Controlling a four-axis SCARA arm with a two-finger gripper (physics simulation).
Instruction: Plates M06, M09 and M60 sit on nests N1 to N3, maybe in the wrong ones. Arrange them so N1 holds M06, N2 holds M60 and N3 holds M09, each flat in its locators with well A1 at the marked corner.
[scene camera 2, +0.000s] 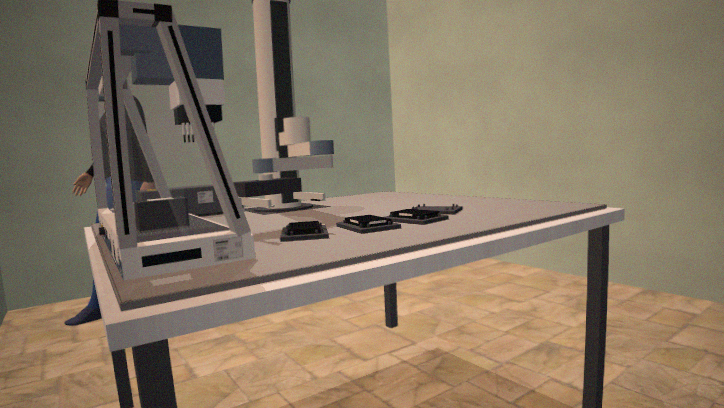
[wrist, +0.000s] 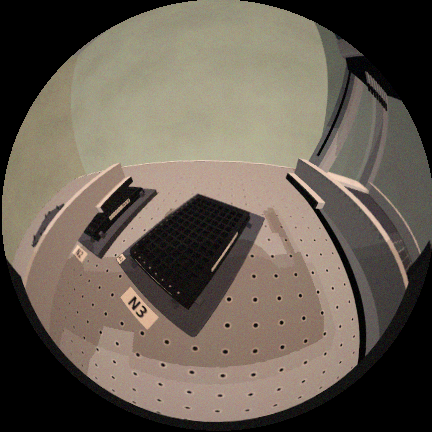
Note:
In view: the gripper (scene camera 2: 298, 200), a nest N3 (wrist: 191, 320) and a nest N2 (wrist: 99, 247).

